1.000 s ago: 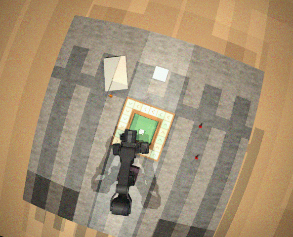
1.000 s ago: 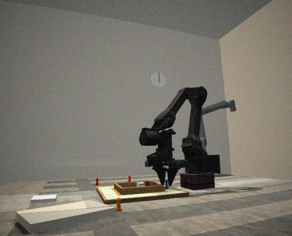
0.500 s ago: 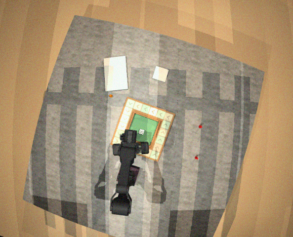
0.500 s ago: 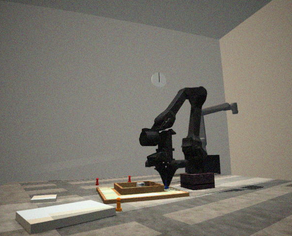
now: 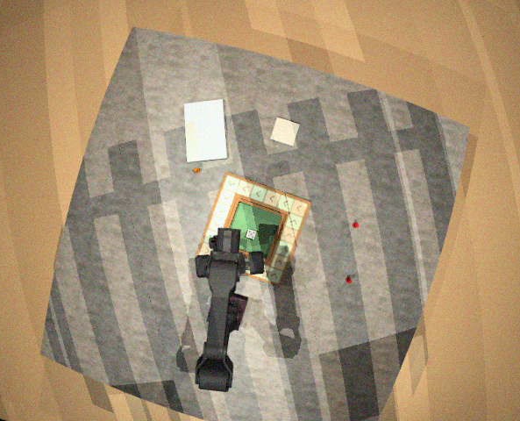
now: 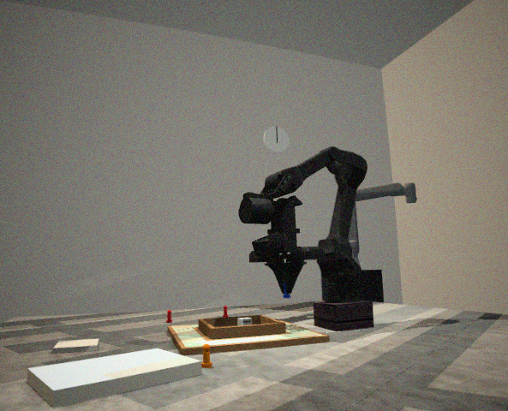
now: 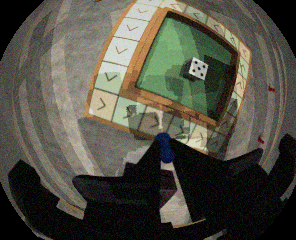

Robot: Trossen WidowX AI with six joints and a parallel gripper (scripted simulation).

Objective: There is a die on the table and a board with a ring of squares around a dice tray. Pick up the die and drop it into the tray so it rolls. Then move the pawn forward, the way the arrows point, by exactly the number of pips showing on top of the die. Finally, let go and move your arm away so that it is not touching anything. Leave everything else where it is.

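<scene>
My gripper tip is 8 cm short of the white die, 6 cm above it and 4 cm to the left of it. Round my gripper tip: orange pawn (26 cm ahead, 15 cm to the left, 7 cm below); then blue pawn (1 cm above); then green dice tray (10 cm ahead, 8 cm below, 5 cm to the right).
</scene>
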